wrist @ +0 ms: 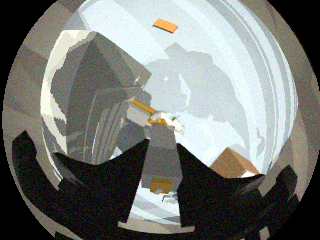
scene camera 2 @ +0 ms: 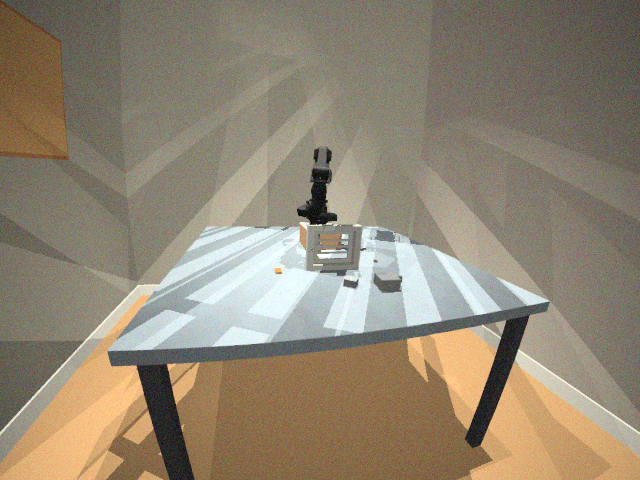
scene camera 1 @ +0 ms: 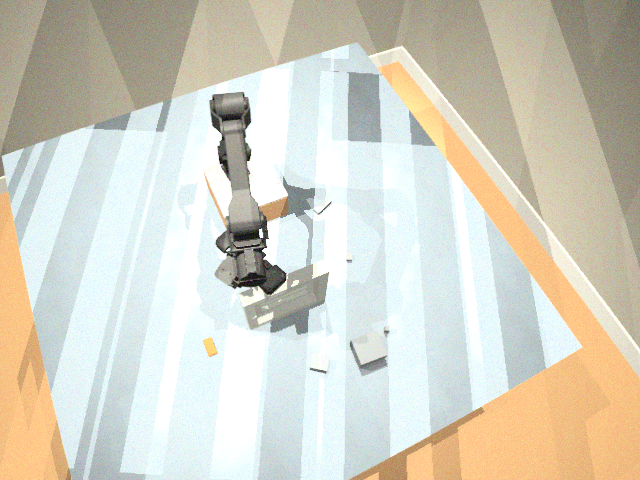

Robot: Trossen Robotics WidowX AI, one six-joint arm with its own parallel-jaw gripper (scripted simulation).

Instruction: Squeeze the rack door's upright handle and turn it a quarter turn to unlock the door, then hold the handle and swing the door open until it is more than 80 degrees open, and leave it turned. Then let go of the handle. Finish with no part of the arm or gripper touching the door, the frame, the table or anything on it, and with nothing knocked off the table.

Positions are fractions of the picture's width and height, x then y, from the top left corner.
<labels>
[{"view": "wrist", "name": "gripper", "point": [0.51,0.61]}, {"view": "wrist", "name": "pale rack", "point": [0.26,0.26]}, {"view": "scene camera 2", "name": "pale rack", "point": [0.49,0.48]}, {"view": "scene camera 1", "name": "gripper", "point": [0.40,0.57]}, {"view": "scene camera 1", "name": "pale rack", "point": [0.50,0.57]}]
</labels>
